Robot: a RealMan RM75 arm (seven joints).
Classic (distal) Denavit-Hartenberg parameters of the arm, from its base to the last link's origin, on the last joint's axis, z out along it. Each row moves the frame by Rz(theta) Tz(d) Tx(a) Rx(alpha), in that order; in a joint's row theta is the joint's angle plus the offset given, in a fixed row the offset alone. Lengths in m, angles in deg.
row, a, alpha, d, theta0
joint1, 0, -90, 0.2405, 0
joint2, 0, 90, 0, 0
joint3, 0, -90, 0.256, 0
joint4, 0, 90, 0, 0
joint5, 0, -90, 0.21, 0
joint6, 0, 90, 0, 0
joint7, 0, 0, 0.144, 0
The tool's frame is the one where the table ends.
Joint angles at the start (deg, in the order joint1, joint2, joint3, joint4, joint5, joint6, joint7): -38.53, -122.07, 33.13, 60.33, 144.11, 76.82, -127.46
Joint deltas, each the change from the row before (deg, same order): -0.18, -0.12, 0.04, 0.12, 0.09, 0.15, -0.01; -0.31, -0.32, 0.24, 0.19, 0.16, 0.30, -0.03; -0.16, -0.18, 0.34, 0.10, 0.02, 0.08, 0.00; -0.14, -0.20, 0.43, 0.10, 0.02, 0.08, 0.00; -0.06, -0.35, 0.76, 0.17, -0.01, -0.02, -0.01; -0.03, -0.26, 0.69, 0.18, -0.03, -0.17, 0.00; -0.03, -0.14, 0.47, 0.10, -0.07, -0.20, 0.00; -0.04, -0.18, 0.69, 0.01, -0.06, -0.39, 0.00; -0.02, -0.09, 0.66, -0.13, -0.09, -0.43, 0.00; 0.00, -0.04, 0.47, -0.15, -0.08, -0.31, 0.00
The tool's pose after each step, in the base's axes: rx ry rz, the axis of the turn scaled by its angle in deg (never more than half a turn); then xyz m. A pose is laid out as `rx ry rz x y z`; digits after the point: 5 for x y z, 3 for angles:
-128.633 -70.930 -14.607 -0.25267 0.39907 0.05935
-129.418 -70.625 -14.481 -0.24902 0.39938 0.05665
-129.960 -70.287 -14.341 -0.24657 0.39974 0.05479
-130.576 -69.924 -14.135 -0.24402 0.39997 0.05256
-131.390 -69.428 -13.790 -0.24083 0.39988 0.04886
-131.934 -68.860 -13.492 -0.23824 0.40013 0.04626
-132.222 -68.423 -13.355 -0.23648 0.40059 0.04479
-132.589 -67.871 -13.087 -0.23440 0.40126 0.04239
-132.880 -67.432 -12.820 -0.23297 0.40192 0.04021
-133.082 -67.179 -12.627 -0.23220 0.40232 0.03862

